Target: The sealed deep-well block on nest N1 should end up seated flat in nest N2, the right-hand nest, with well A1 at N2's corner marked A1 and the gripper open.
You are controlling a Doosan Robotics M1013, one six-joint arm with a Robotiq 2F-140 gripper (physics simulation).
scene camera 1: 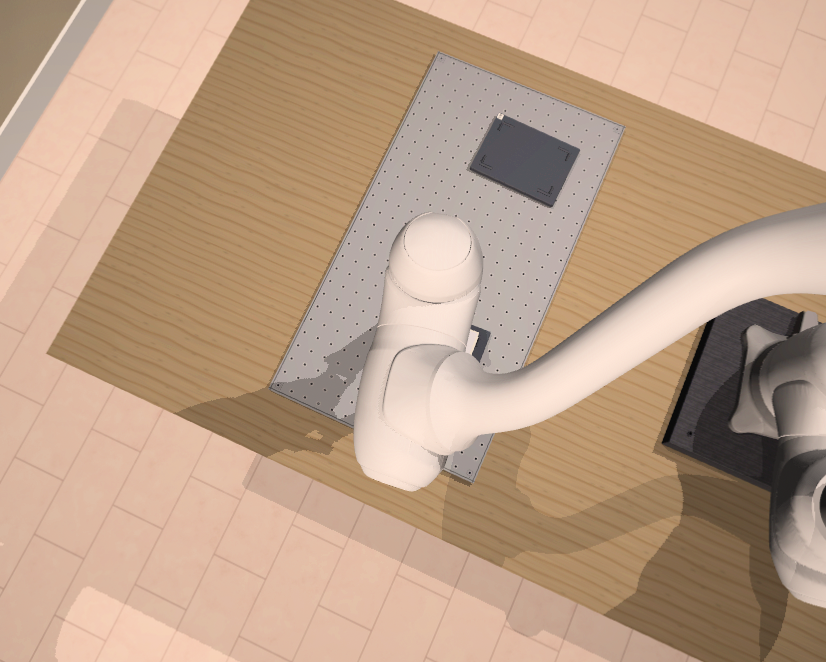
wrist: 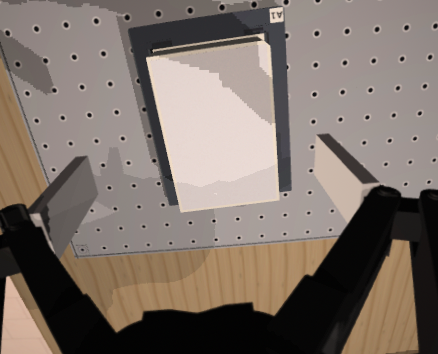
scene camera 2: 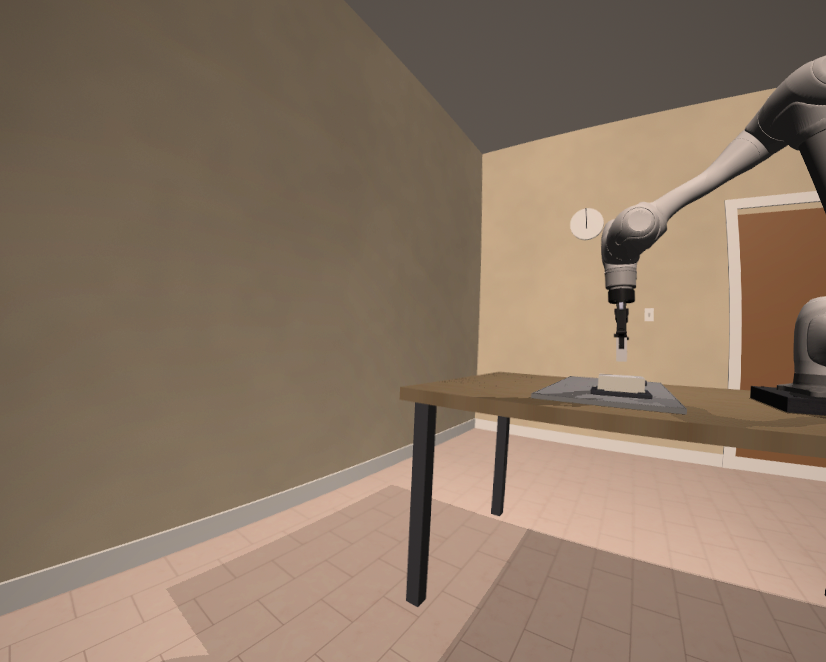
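Seen in the pictures: gripper, between the fingertips: (wrist: 203, 165) (scene camera 2: 621, 361); arm's base, origin of its link: (scene camera 1: 790, 390).
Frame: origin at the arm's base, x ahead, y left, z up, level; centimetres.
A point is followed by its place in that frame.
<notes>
The sealed block, white with a pale flat top (scene camera 1: 472, 339) {y 5.8, x 52.5, z 2.8 cm} (scene camera 2: 620, 383) {y 11.8, x 59.1, z 0.9 cm} (wrist: 220, 125) {y 7.5, x 59.3, z 2.7 cm}, sits on the dark nest N1 (scene camera 1: 485, 338) {y 4.1, x 50.4, z -1.5 cm} (scene camera 2: 640, 394) {y 14.3, x 54.1, z -1.6 cm} (wrist: 200, 31) {y 7.4, x 65.6, z -1.5 cm}. In the wrist view its corner nearest N1's A1 tag (wrist: 276, 15) {y 1.5, x 65.3, z -1.4 cm} looks cut off. The arm hides most of it in scene camera 1. Nest N2 (scene camera 1: 524, 159) {y -29.5, x 51.4, z -1.5 cm} is empty, with a small white tag (scene camera 1: 499, 116) {y -36.6, x 57.7, z -1.4 cm} at one corner. My gripper (scene camera 2: 621, 353) {y 8.9, x 58.5, z 7.2 cm} (wrist: 203, 165) {y 8.9, x 58.5, z 7.2 cm} is open and empty. It hangs above the block, apart from it, with one finger to each side in the wrist view.
Both nests are on a grey perforated plate (scene camera 1: 413, 165) {y -23.8, x 70.4, z -2.6 cm} (scene camera 2: 558, 390) {y 9.9, x 76.3, z -2.6 cm} (wrist: 345, 100) {y -3.5, x 56.9, z -2.6 cm} on the wooden table (scene camera 1: 227, 172) {y -14.4, x 102.8, z -4.0 cm} (scene camera 2: 468, 391) {y 20.2, x 101.9, z -3.9 cm} (wrist: 200, 270) {y 14.8, x 39.9, z -3.9 cm}. The arm (scene camera 1: 434, 358) {y 19.1, x 56.7, z 47.4 cm} (scene camera 2: 634, 224) {y 31.8, x 59.2, z 40.0 cm} reaches across from its dark base plate (scene camera 1: 717, 358) {y -2.2, x 12.5, z 0.0 cm} (scene camera 2: 779, 399) {y 8.3, x 16.9, z -1.3 cm} at the right.
</notes>
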